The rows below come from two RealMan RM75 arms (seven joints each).
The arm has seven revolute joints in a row. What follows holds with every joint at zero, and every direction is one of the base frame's. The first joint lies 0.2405 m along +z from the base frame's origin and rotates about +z. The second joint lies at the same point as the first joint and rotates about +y. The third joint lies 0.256 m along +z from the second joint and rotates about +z. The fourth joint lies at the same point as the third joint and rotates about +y. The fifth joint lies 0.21 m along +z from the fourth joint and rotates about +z. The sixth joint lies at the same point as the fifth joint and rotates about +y. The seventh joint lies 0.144 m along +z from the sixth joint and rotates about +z. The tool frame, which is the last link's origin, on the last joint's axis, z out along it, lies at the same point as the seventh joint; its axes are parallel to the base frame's.
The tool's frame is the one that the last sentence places.
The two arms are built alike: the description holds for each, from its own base.
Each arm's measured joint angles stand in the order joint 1, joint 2, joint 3, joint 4, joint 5, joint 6, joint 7.
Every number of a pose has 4 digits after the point. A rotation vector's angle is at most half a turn.
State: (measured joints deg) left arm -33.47 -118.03 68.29 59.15 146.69 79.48 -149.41; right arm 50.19 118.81 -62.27 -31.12 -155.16 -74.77 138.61
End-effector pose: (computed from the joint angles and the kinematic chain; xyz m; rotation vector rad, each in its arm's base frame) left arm -0.2561 0.3622 -0.0018 -2.3650 -1.4035 0.3265; right arm 0.2516 0.3721 -0.0536 -2.5582 1.3051 -0.6204
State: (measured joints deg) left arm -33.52 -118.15 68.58 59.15 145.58 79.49 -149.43; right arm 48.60 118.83 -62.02 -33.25 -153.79 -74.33 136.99
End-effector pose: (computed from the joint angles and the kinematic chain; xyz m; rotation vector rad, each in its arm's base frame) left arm -0.2525 0.3620 -0.0044 -2.3792 -1.4081 0.3071; right arm 0.2530 0.3737 -0.0502 -2.5658 1.2812 -0.5650
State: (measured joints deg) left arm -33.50 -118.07 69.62 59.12 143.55 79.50 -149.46; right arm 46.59 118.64 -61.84 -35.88 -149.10 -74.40 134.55
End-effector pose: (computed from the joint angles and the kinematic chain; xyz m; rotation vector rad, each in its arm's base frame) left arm -0.2474 0.3611 -0.0082 -2.4053 -1.4110 0.2839; right arm 0.2490 0.3754 -0.0469 -2.5963 1.2706 -0.4414
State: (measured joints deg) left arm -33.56 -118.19 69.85 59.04 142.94 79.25 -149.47; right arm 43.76 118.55 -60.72 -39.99 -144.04 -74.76 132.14
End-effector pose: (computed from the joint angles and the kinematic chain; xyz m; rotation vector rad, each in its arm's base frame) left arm -0.2453 0.3614 -0.0102 -2.4123 -1.4114 0.2713; right arm 0.2448 0.3780 -0.0382 -2.6072 1.2594 -0.2808
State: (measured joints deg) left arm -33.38 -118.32 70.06 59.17 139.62 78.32 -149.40; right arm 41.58 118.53 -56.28 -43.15 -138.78 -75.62 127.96
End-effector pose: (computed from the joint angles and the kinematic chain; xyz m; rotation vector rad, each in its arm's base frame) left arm -0.2375 0.3630 -0.0133 -2.4303 -1.4232 0.1909; right arm 0.2397 0.3826 -0.0242 -2.6085 1.2425 -0.0694
